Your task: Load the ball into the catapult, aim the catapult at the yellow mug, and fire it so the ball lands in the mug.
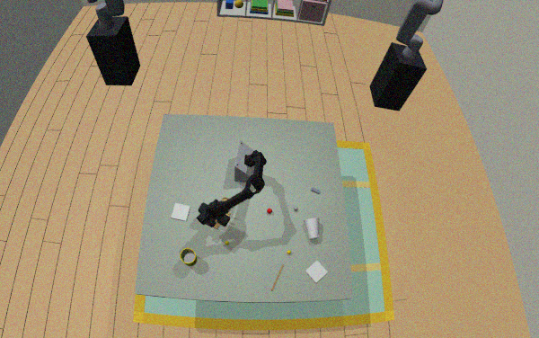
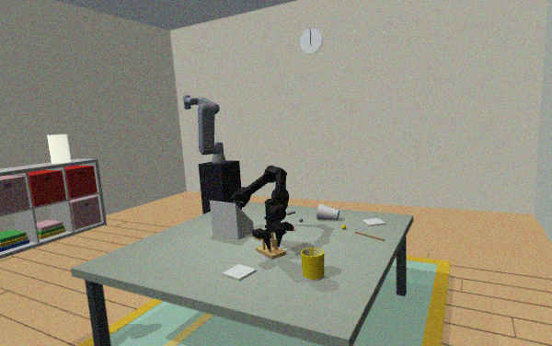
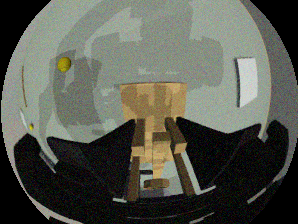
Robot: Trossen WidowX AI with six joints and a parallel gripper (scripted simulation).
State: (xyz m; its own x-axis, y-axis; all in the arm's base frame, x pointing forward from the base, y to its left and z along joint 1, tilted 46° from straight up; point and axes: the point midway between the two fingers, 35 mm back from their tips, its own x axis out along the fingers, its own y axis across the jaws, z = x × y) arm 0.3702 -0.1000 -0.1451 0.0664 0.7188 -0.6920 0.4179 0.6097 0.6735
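The red ball is 33 cm to the left of my gripper tip, 9 cm behind it and 2 cm below it. Also, from my gripper tip: wooden stick: 39 cm to the left, 33 cm ahead, 3 cm below; yellow mug: 26 cm ahead, 13 cm to the right; wooden catapult: 6 cm behind, 5 cm to the left, 2 cm above.
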